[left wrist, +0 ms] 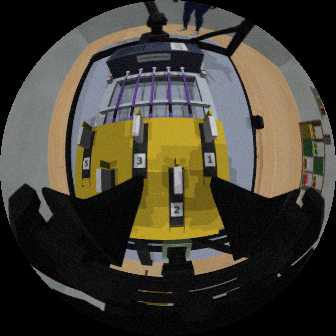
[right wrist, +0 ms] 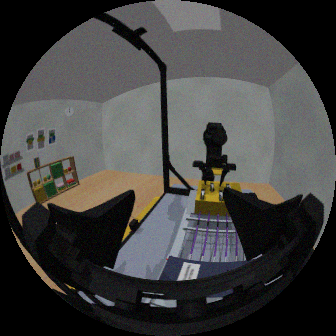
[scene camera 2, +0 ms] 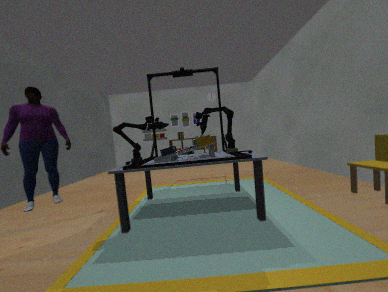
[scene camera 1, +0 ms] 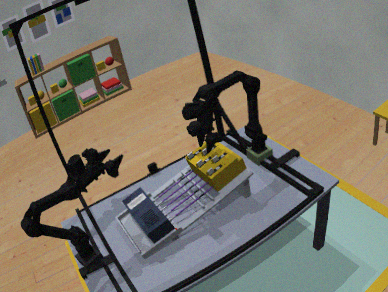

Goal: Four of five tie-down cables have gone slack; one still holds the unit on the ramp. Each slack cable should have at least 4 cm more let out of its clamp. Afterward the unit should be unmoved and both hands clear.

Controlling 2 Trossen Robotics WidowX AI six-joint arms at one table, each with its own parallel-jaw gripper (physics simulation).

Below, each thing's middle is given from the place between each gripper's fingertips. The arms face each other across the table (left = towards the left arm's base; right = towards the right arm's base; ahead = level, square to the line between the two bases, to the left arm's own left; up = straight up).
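Labels:
The clamp lever (left wrist: 175,175) is 370 mm to the left of my right hand, and it is also 160 mm below that hand and 90 mm ahead of it. Counted from my left hand, the lever is 20 mm to the left and 10 mm below.

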